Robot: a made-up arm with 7 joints.
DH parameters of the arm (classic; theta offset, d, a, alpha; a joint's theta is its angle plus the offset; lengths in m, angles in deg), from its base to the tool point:
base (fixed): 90 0.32 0.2 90
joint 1: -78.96 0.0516 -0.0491 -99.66
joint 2: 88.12 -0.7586 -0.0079 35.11
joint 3: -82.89 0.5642 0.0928 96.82
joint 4: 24.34 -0.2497 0.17 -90
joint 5: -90 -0.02 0.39 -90
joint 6: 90 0.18 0.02 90
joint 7: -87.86 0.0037 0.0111 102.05
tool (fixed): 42.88 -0.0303 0 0
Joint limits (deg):
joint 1: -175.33..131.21
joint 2: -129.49..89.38
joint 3: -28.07..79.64
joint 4: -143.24..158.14
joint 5: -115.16..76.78
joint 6: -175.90..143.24
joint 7: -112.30..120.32
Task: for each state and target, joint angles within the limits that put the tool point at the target. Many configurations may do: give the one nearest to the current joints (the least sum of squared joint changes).
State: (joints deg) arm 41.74 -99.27 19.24 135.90 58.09 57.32 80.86
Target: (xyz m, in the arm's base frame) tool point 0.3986 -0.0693 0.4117
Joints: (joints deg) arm 64.09 -76.14 40.08 136.68 15.78 56.95 80.02
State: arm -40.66 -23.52 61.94 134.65 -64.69 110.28 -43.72
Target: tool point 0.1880 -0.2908 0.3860
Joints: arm -64.00 -29.93 66.86 130.84 -63.92 112.08 -42.23
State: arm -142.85 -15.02 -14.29 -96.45 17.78 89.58 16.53
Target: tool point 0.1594 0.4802 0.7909
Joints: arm -131.37 -12.74 -17.66 -134.18 10.12 85.91 14.97
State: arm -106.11 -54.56 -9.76 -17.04 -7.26 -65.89 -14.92
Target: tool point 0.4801 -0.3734 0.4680
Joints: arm -72.54 -16.89 1.68 -7.19 -19.32 -68.09 -17.91
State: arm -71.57 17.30 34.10 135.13 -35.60 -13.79 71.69
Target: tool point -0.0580 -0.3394 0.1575
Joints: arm -47.54 37.79 38.10 127.50 -31.12 -11.46 70.23
